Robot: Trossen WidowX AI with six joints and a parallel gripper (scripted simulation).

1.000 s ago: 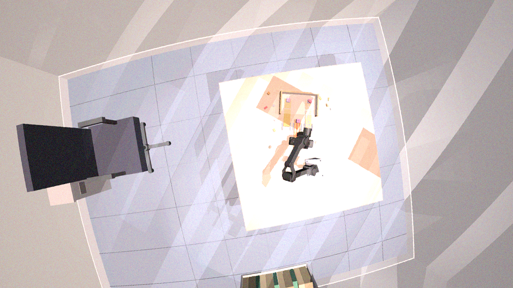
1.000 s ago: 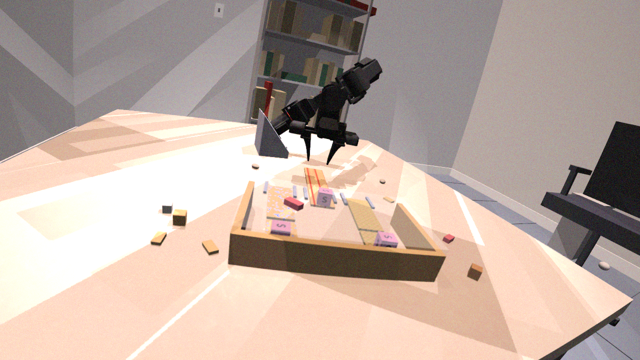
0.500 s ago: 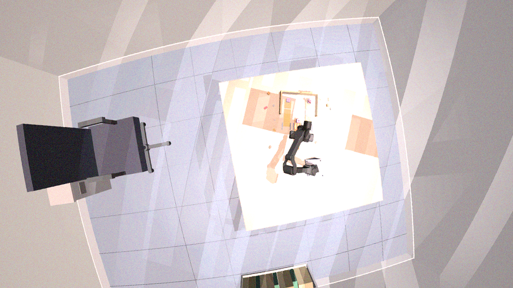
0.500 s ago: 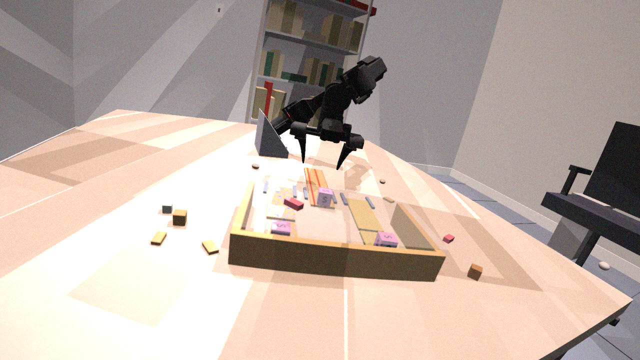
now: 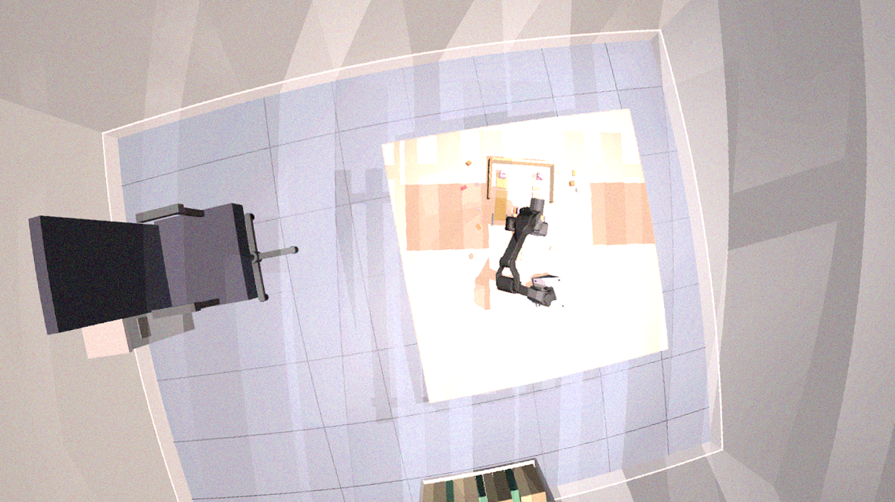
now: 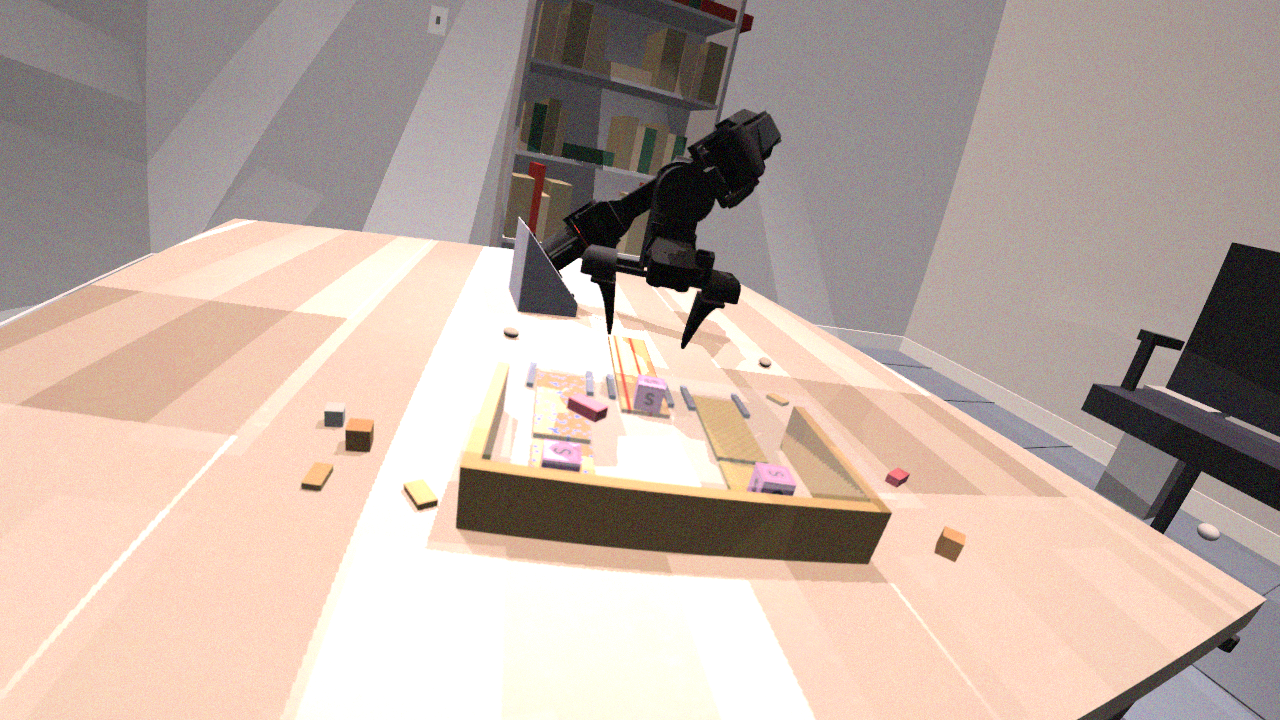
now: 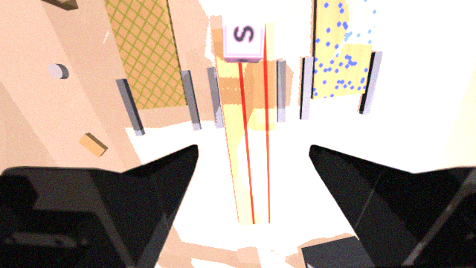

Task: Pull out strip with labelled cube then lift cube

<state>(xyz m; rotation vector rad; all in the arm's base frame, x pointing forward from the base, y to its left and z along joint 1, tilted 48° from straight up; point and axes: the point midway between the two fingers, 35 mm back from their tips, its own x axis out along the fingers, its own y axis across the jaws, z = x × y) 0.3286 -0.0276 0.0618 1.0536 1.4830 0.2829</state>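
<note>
My gripper tip is now 30 mm past the red-striped strip, 10 mm to the right of it and 50 mm above it.
</note>
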